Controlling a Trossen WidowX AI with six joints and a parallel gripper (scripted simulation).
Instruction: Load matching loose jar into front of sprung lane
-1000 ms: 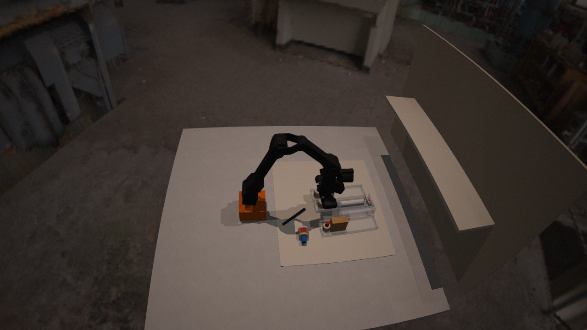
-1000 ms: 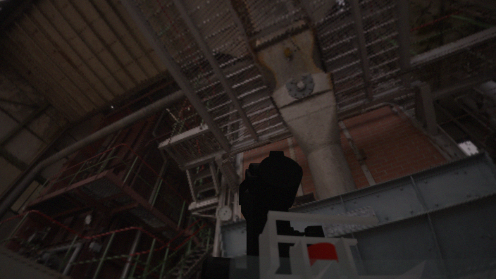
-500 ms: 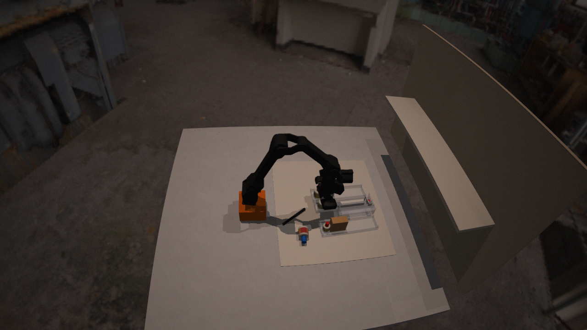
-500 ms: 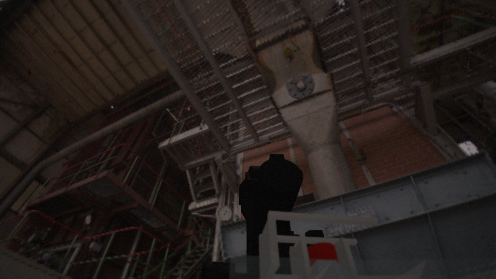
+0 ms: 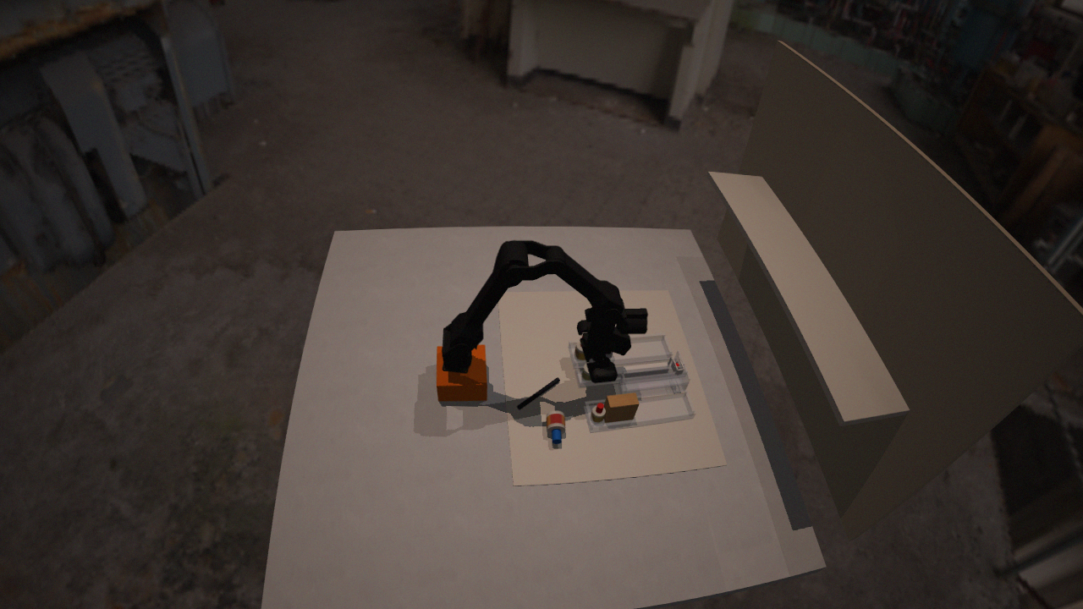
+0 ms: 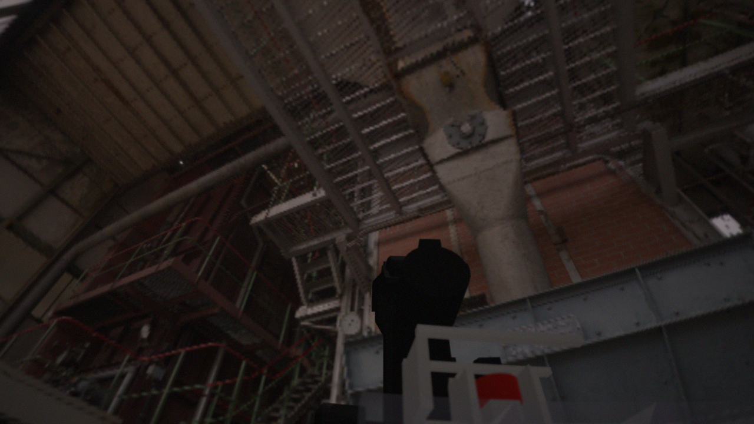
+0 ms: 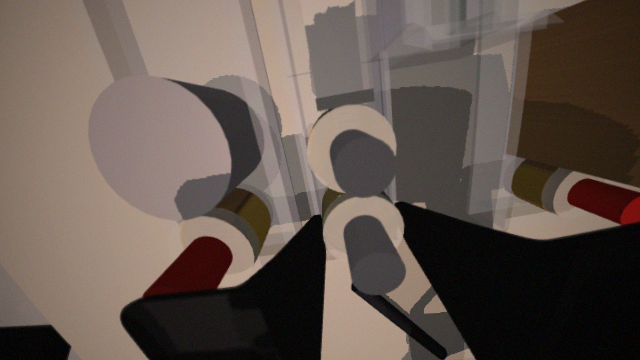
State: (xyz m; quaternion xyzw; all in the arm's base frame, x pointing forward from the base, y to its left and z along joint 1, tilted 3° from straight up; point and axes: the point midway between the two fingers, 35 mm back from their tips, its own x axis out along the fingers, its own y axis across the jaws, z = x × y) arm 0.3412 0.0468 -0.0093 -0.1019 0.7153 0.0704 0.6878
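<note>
My gripper tip is 90 mm to the right of the grey cylinder, 30 mm short of it and 10 mm above it. From my gripper tip the other things lie so: pusher plate: 150 mm ahead, 10 mm to the left, 10 mm above; then brown box: 110 mm to the right, 80 mm ahead; then black rod: 130 mm behind, 70 mm to the right, 30 mm below.
</note>
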